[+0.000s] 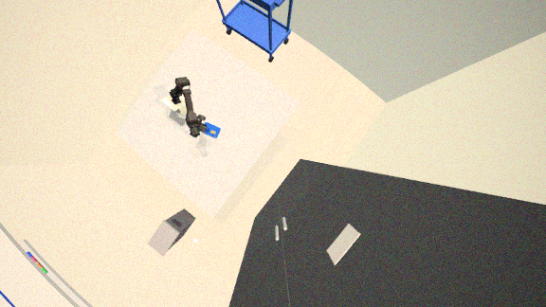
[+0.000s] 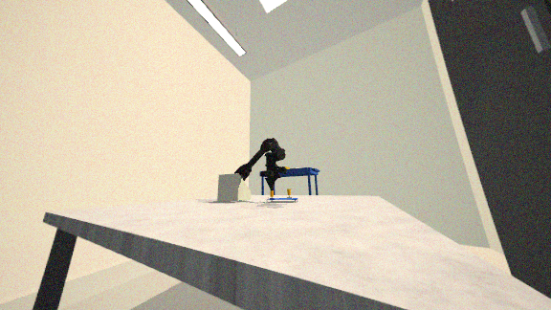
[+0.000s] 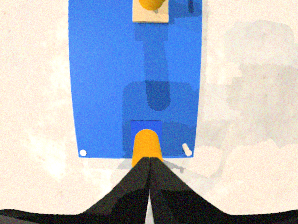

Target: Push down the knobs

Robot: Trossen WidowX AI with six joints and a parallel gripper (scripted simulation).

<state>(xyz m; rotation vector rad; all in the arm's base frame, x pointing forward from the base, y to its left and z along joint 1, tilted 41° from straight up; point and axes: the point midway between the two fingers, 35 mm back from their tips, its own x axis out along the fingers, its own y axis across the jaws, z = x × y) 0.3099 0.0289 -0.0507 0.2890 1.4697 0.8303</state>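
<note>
My gripper tip is now 20 mm above the orange knob.
</note>
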